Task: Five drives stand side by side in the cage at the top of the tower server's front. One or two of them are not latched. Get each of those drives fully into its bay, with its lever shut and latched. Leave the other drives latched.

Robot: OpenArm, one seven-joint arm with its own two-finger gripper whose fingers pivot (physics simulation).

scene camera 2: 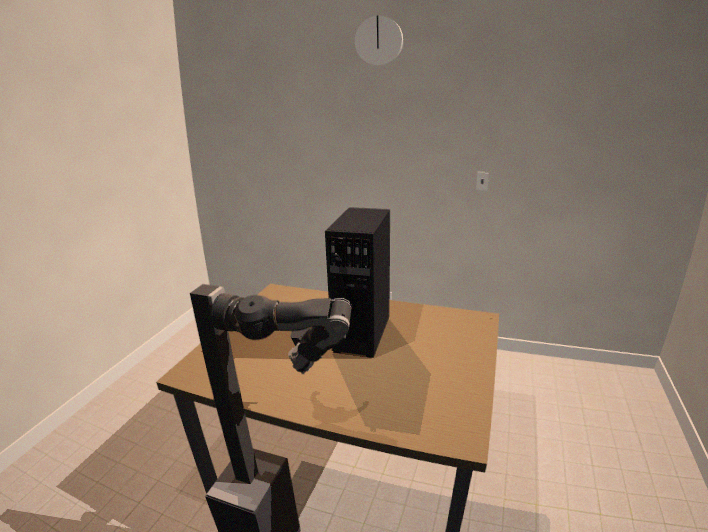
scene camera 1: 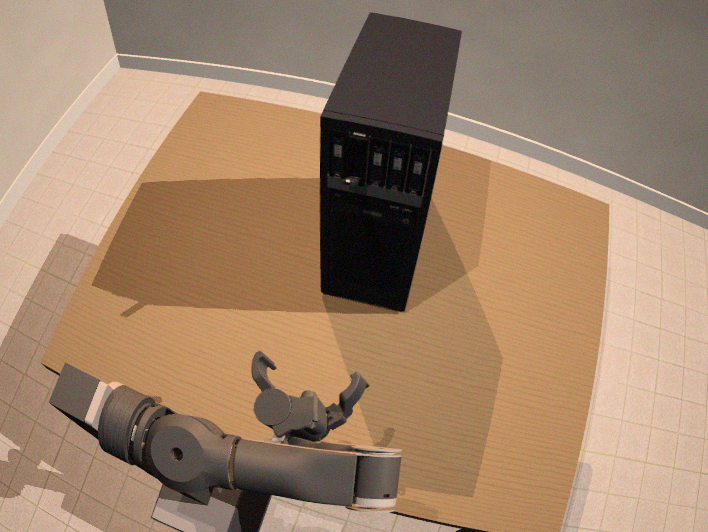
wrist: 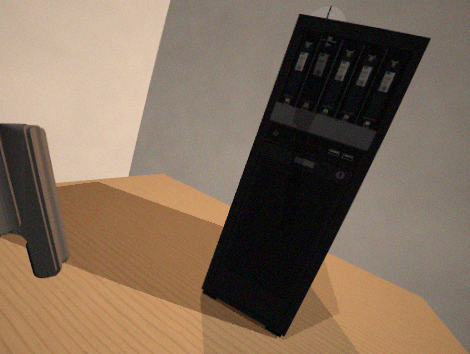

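The black tower server (scene camera 1: 366,245) (scene camera 2: 381,274) (wrist: 280,215) stands upright on the table. In its top cage, the second drive from the left (scene camera 1: 354,160) (wrist: 321,65) looks darker than the others; its lever stands out from the front, with a bright end (scene camera 1: 350,180) low in the scene camera 1 view. How deep this drive sits is unclear. The first drive (scene camera 1: 337,153) (wrist: 301,61), third drive (scene camera 1: 377,160) (wrist: 342,70), fourth drive (scene camera 1: 397,164) (wrist: 364,75) and fifth drive (scene camera 1: 417,168) (wrist: 386,81) look flush, levers shut. My gripper (scene camera 1: 313,371) is open and empty, well in front of and below the cage.
The wooden table (scene camera 1: 543,286) (scene camera 2: 457,371) (wrist: 150,310) carries the server. My arm (scene camera 1: 291,466) (scene camera 2: 303,314) reaches across the table's front from its post (scene camera 2: 220,366) at the left. A grey wall (scene camera 1: 543,85) (scene camera 2: 274,114) (wrist: 200,125) rises behind the server.
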